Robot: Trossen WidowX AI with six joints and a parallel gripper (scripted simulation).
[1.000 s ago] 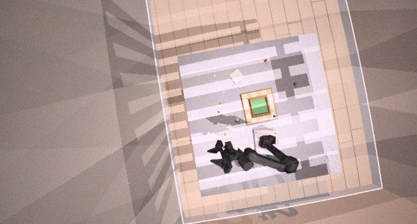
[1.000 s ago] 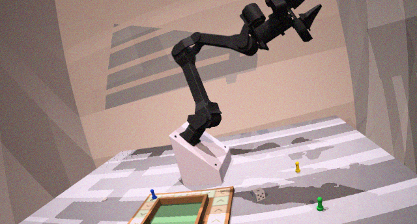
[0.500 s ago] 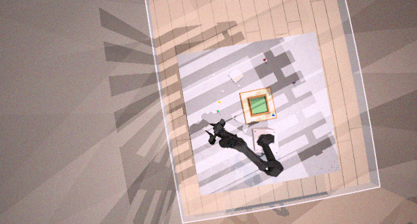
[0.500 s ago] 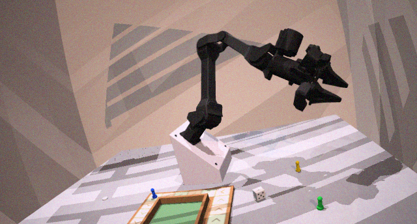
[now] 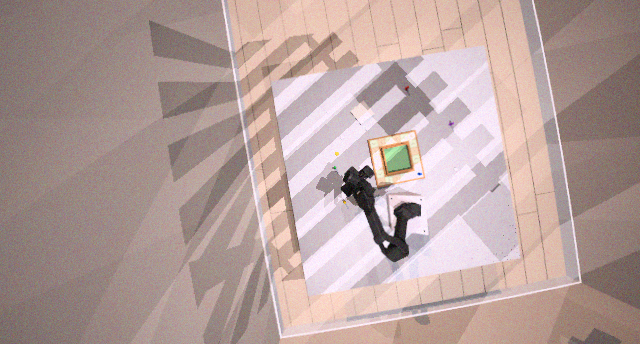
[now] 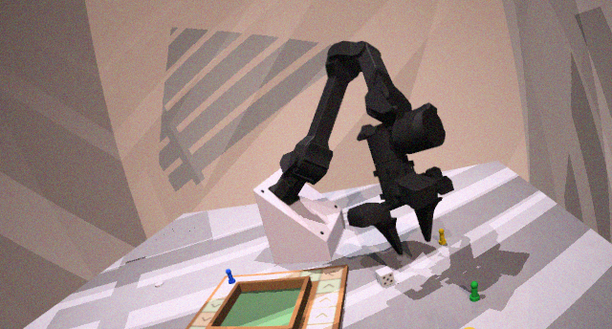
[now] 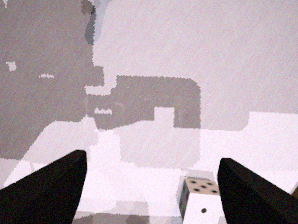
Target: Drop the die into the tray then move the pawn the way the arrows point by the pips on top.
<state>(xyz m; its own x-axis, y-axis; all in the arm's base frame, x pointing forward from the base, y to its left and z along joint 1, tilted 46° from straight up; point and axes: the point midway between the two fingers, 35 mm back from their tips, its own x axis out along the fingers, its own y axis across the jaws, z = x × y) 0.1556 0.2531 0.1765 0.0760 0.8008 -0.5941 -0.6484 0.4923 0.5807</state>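
Right now the white die is 6 cm to the right of my gripper tip, 6 cm below it and 1 cm behind it. From my gripper tip the other things lie so: blue pawn: 39 cm to the right, 5 cm below, 1 cm ahead; green pawn: 10 cm to the left, 6 cm below, 5 cm ahead; yellow pawn: 15 cm behind, 6 cm below, 4 cm to the left.
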